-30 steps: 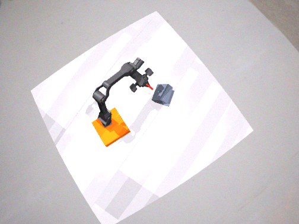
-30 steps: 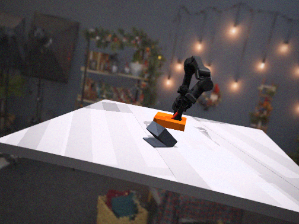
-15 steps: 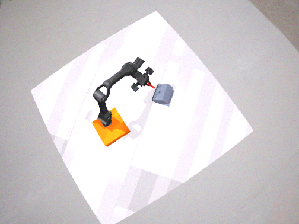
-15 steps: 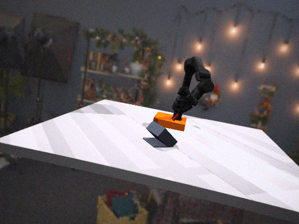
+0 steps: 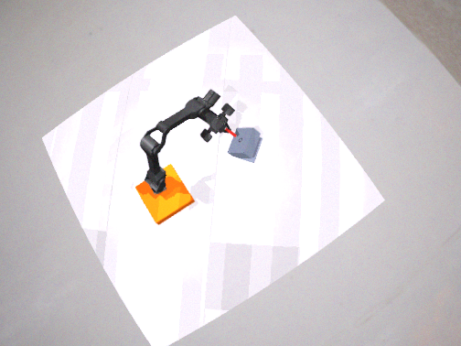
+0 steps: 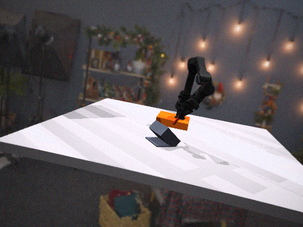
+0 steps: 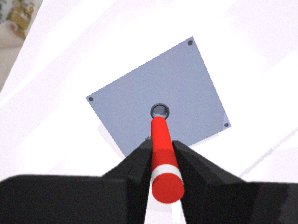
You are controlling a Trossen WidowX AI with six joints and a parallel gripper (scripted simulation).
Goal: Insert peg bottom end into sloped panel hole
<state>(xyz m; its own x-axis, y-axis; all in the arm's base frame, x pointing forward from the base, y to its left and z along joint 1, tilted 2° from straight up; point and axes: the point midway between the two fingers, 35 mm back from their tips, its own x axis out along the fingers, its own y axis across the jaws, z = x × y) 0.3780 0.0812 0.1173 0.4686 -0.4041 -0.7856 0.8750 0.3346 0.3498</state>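
Right now the sloped panel is 50 mm ahead of my gripper tip, 50 mm to the right of it and 90 mm below it. Also, from my gripper tip: red peg 10 mm behind, 10 mm to the left, 10 mm above; flat grey foot 60 mm ahead, 60 mm to the right, 130 mm below.
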